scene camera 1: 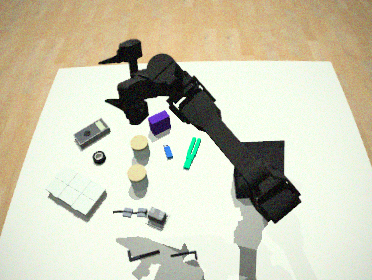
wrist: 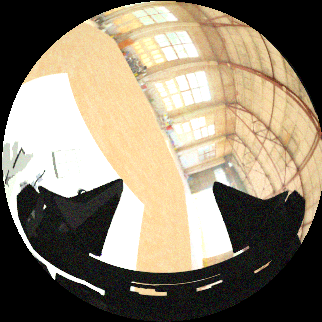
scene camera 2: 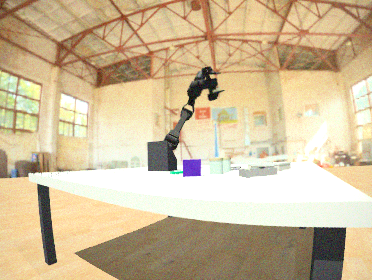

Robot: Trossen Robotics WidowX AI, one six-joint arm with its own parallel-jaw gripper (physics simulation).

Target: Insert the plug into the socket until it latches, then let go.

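Places are measured from the arm's base along level axes (x right, y down, z ahead), in metres.
Pixels of known places: gripper, fingertip midpoint: [scene camera 1: 102,82] [wrist: 169,185] [scene camera 2: 222,81]; arm's base, link origin: [scene camera 2: 164,152].
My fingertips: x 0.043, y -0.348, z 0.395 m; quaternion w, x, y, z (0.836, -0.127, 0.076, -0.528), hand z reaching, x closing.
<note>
Ahead of a thing's pixels: the offset from my fingertips to its top centre. "*": to the spot under its first point.
The small grey plug pieces @(* dx -0.119, dy +0.454, dz +0.015 m) [scene camera 1: 128,212] lie on the white table on a thin dark cable, left of a grey block @(dx -0.140, dy +0.413, dz -0.077 m) [scene camera 1: 157,215] that looks like the socket. A second small grey piece @(* dx -0.121, dy +0.452, dz -0.031 m) [scene camera 1: 142,212] sits close against the block. Which piece is the plug, and whether any is seated, is too small to tell. They are blurred at the left edge of the wrist view and cannot be made out in scene camera 2. My gripper [scene camera 1: 103,81] [scene camera 2: 221,82] [wrist: 169,185] is open and empty, high above the table, far from the plug and socket, its fingers pointing sideways.
Also on the table: a pale tiled block @(dx -0.043, dy +0.423, dz +0.202 m) [scene camera 1: 76,192], a grey device @(dx +0.211, dy +0.428, dz +0.184 m) [scene camera 1: 92,132], a black ring @(dx +0.098, dy +0.439, dz +0.140 m) [scene camera 1: 94,160], two cylinders @(dx +0.114, dy +0.388, dz -0.016 m) [scene camera 1: 140,144] @(dx -0.009, dy +0.388, dz -0.016 m) [scene camera 1: 137,175], a purple box @(dx +0.226, dy +0.390, dz -0.081 m) [scene camera 1: 159,122] [scene camera 2: 192,167], a blue piece @(dx +0.119, dy +0.446, dz -0.110 m) [scene camera 1: 168,152], green tongs @(dx +0.103, dy +0.446, dz -0.195 m) [scene camera 1: 190,156] and black brackets @(dx -0.251, dy +0.450, dz -0.039 m) [scene camera 1: 144,256] @(dx -0.270, dy +0.452, dz -0.162 m) [scene camera 1: 184,255].
</note>
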